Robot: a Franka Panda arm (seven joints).
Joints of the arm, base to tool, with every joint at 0 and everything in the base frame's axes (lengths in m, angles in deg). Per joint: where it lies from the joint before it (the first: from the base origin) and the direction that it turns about. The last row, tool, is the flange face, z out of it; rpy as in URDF.
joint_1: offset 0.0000 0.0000 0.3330 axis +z
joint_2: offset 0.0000 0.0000 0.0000 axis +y
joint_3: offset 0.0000 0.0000 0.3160 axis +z
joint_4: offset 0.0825 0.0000 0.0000 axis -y
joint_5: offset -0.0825 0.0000 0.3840 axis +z
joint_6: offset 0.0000 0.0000 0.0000 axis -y
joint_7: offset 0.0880 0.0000 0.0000 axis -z
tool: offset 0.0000 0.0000 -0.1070 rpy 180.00 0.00 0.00
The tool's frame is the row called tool.
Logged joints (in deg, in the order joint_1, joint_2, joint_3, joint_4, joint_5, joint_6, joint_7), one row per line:
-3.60 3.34 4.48 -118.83 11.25 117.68 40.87
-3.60 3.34 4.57 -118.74 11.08 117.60 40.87
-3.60 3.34 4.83 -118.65 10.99 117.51 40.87
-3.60 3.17 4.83 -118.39 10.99 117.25 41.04
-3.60 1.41 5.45 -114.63 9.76 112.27 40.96
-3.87 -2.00 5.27 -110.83 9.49 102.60 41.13
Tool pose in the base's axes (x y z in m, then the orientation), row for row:
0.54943 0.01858 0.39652 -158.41 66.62 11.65
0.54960 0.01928 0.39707 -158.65 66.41 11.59
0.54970 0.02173 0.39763 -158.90 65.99 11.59
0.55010 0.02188 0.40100 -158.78 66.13 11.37
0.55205 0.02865 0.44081 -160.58 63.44 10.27
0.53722 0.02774 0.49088 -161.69 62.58 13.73
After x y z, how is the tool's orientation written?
As a rotation vector, in degrees.
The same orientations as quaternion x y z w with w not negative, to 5 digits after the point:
-0.91758 0.38589 0.06748 0.06764
-0.91832 0.38440 0.06709 0.06646
-0.91944 0.38184 0.06706 0.06586
-0.91909 0.38279 0.06581 0.06648
-0.92666 0.36609 0.05927 0.06137
-0.92837 0.35931 0.07883 0.05303

